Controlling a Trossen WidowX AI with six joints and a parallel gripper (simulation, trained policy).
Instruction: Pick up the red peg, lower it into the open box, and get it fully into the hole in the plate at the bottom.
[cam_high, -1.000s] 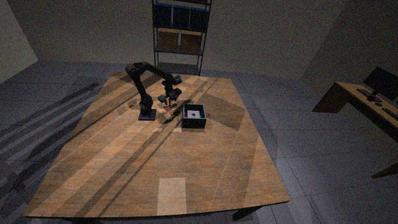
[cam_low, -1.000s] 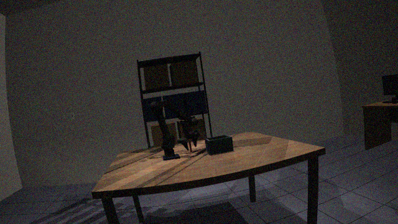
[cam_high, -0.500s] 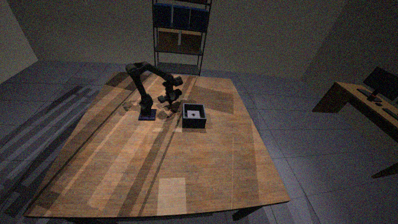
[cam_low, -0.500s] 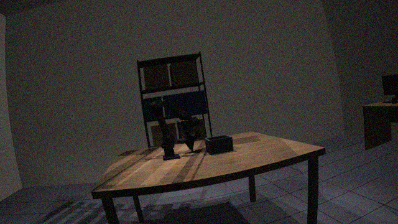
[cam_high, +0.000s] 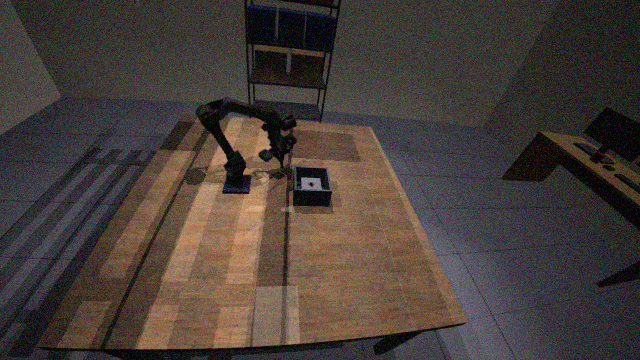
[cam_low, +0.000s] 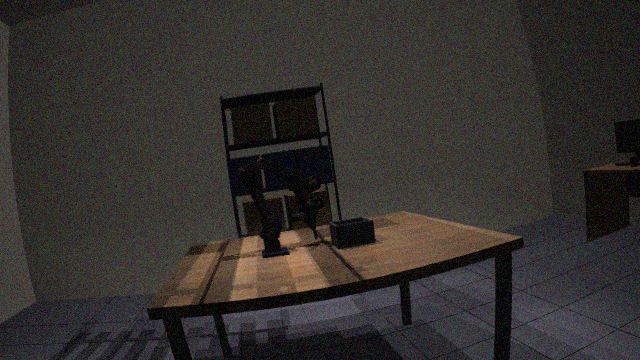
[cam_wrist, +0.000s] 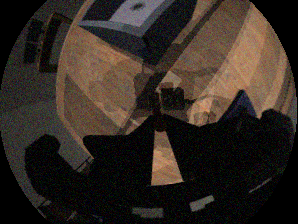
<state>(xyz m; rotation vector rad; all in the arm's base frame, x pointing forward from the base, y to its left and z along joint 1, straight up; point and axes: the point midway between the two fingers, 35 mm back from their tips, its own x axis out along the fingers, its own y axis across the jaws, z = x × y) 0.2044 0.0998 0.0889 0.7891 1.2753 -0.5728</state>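
Right now my gripper tip is 14 cm short of the plate, 15 cm to the left of it and 2 cm above it. From my gripper tip the other things lie so: dark box (14 cm ahead, 15 cm to the right, 4 cm below); then red peg (1 cm below).
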